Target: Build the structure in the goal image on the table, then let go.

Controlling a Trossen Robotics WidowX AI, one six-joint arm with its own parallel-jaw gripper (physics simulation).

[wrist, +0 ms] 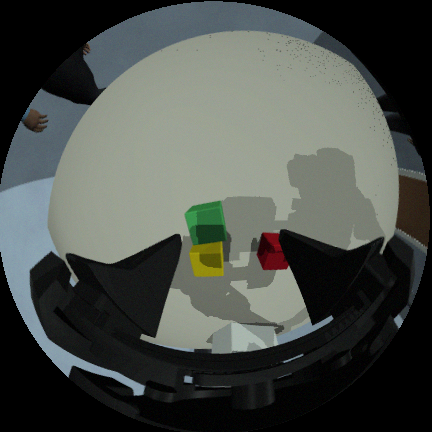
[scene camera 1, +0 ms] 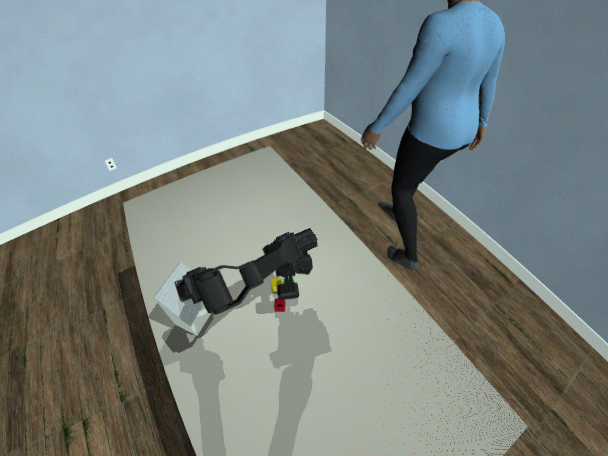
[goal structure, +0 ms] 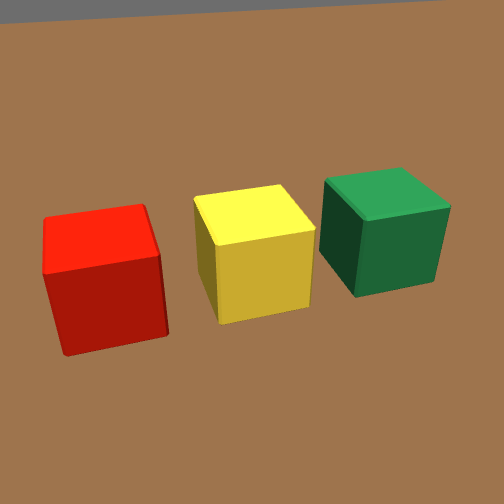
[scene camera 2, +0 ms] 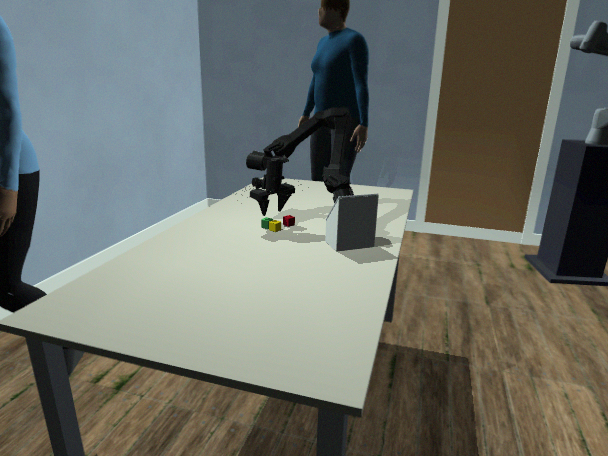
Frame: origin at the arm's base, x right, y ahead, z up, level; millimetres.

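Seen in the pictures: gripper, fingertip midpoint: [wrist: 231,237] [scene camera 1: 288,284] [scene camera 2: 271,213]; arm's base at its link origin: [scene camera 1: 186,288] [scene camera 2: 347,206].
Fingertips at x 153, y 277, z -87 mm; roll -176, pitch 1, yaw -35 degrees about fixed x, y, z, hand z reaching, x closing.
Observation:
Pixels of each thing's middle, then the offset from my fingertips to it. Level surfaces: height alone.
- green cube at the middle of its body: [wrist: 207,221] [scene camera 2: 267,223] dz -33, dx -16, dy +15 mm
- yellow cube at the middle of its body: [wrist: 207,256] [scene camera 1: 276,284] [scene camera 2: 275,225] dz -33, dx -43, dy -19 mm
- table at its surface level: dz -50 mm
- red cube at the middle of its body: [wrist: 274,250] [scene camera 1: 279,305] [scene camera 2: 288,220] dz -33, dx +24, dy -62 mm
A green cube [scene camera 2: 266,223] [wrist: 206,223] and a yellow cube [scene camera 2: 275,226] [wrist: 207,260] lie on the table [scene camera 1: 350,400] [scene camera 2: 225,300] [wrist: 150,125], close side by side. The yellow cube [scene camera 1: 276,284] also shows in scene camera 1, where the arm mostly hides the green one. A red cube [scene camera 1: 280,305] [scene camera 2: 289,220] [wrist: 272,251] lies apart from them; the right finger covers its edge in the wrist view. My gripper [scene camera 2: 272,213] [wrist: 231,237] is open and empty above the cubes, pointing down.
A grey wedge-shaped block [scene camera 1: 182,305] [scene camera 2: 357,222] [wrist: 242,337] stands on the table near the arm's base. A person in blue [scene camera 1: 450,80] [scene camera 2: 342,70] stands beyond the table, and another person [scene camera 2: 17,165] is at the left of scene camera 2.

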